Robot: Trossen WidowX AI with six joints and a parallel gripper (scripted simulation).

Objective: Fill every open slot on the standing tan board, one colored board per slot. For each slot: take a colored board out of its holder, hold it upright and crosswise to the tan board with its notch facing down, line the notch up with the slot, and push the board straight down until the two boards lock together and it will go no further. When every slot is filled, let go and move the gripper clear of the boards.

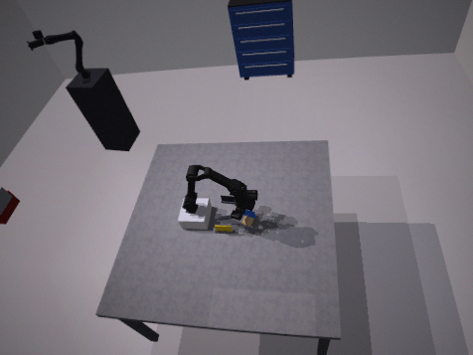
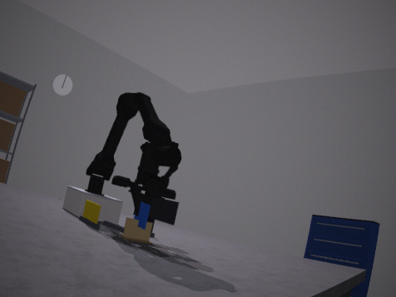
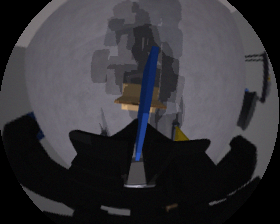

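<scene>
My gripper tip is 20 mm short of the tan board and 40 mm above it. The rest, counted from my gripper tip: blue board (20 mm ahead); then black board (130 mm behind, 100 mm to the left, 40 mm below); then yellow board (100 mm behind, 110 mm to the right, 40 mm below).
</scene>
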